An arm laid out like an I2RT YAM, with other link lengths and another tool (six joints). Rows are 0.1 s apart.
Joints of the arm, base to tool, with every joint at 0 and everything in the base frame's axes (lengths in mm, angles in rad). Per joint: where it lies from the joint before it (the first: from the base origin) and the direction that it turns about. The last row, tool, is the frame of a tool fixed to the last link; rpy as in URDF.
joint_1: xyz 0 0 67.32 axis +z
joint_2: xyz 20 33.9 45.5 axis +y
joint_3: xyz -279.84 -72.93 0 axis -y
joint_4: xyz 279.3 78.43 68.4 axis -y
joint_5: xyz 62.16 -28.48 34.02 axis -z
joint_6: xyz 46.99 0 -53.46 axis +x
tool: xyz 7 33 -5 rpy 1.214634 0.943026 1.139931
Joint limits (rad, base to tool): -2.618..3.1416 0..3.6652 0..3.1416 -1.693..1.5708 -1.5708..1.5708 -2.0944..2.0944
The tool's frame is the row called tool.
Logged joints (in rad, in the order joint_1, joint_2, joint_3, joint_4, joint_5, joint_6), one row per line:
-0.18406, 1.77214, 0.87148, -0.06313, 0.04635, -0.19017
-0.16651, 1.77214, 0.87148, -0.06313, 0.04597, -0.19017
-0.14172, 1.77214, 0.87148, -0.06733, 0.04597, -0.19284
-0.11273, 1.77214, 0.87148, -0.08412, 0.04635, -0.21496
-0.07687, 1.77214, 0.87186, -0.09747, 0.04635, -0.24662
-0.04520, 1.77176, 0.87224, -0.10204, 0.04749, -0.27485
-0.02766, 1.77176, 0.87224, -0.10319, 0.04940, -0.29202
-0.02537, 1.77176, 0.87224, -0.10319, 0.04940, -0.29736
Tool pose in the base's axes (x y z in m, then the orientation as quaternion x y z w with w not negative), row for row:
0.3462, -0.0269, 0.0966, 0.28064, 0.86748, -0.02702, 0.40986
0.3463, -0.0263, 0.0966, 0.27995, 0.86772, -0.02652, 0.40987
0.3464, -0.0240, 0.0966, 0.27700, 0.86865, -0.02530, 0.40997
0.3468, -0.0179, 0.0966, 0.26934, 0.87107, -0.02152, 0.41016
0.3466, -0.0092, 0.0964, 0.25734, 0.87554, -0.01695, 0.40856
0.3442, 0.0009, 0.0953, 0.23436, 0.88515, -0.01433, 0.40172
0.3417, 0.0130, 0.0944, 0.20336, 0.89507, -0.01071, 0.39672
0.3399, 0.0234, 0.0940, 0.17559, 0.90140, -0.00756, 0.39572
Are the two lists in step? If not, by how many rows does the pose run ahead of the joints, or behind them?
The pose runs 2 rows behind the joints: the pose in row i belongs to the joints in row i - 2.
